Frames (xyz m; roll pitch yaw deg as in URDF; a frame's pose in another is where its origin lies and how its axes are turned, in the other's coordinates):
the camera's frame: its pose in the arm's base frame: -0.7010 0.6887 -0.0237 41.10 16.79 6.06
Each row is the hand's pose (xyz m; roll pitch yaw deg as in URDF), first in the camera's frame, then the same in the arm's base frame.
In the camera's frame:
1: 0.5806 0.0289 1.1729 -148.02 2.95 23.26
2: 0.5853 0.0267 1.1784 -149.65 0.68 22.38
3: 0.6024 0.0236 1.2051 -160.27 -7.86 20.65
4: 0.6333 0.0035 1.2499 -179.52 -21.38 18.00
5: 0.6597 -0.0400 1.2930 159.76 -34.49 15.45
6: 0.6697 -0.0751 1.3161 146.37 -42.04 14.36
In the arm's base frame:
1: 0.1902 0.0298 0.6729 -104.13 3.09 25.42
2: 0.1960 0.0252 0.6742 -105.83 2.07 23.21
3: 0.2196 0.0077 0.6865 -116.51 -2.91 16.06
4: 0.2596 -0.0329 0.6973 -135.07 -10.85 4.73
5: 0.2923 -0.0909 0.6934 -154.12 -18.50 -6.53
6: 0.3046 -0.1315 0.6851 -165.87 -23.03 -13.06

